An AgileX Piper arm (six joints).
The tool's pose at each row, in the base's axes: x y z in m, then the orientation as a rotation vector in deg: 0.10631, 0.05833, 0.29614, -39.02, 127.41, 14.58; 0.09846, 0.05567, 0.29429, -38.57, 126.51, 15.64; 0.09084, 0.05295, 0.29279, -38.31, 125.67, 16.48; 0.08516, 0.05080, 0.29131, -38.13, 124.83, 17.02; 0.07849, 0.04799, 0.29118, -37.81, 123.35, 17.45; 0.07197, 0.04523, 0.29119, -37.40, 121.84, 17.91; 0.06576, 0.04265, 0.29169, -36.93, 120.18, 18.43
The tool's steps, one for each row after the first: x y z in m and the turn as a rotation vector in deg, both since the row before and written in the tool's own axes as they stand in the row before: 0.00673, 0.00213, -0.00472, -0.49, -1.11, 0.38; 0.00629, 0.00195, -0.00494, -0.42, -0.97, 0.20; 0.00495, 0.00136, -0.00356, -0.24, -0.90, 0.05; 0.00461, 0.00136, -0.00541, -0.05, -1.52, -0.08; 0.00426, 0.00132, -0.00550, -0.04, -1.58, -0.01; 0.00350, 0.00130, -0.00561, -0.05, -1.74, 0.01
